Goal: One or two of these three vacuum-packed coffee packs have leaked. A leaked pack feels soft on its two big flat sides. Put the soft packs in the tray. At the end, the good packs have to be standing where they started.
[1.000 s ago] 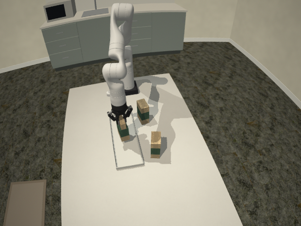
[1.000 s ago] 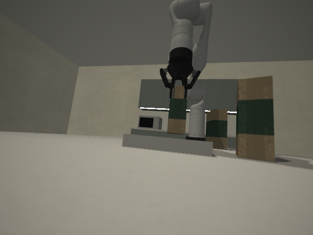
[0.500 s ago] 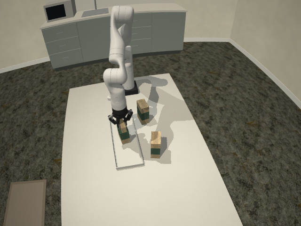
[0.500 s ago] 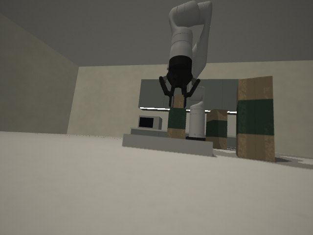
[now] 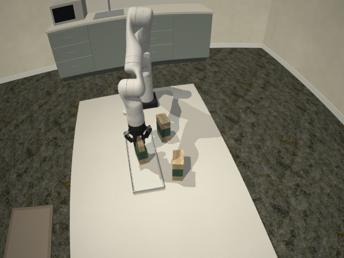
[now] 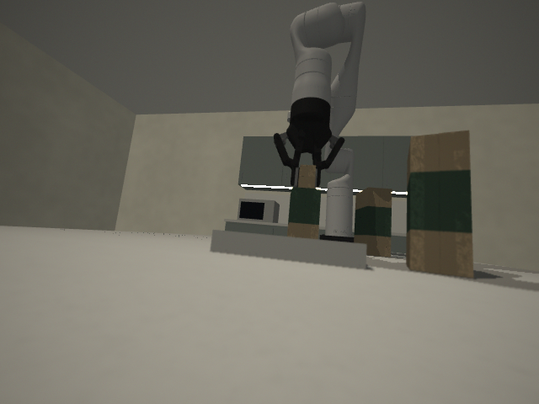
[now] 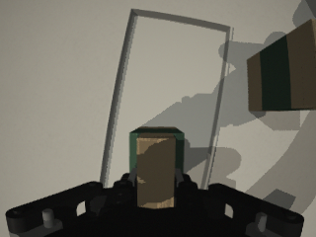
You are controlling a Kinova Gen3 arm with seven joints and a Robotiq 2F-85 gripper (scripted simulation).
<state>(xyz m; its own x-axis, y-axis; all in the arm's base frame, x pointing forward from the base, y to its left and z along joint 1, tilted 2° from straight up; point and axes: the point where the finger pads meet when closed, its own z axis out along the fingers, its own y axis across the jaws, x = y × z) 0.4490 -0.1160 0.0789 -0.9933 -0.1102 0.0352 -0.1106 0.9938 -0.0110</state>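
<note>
My gripper is now 120 mm above the tray.
</note>
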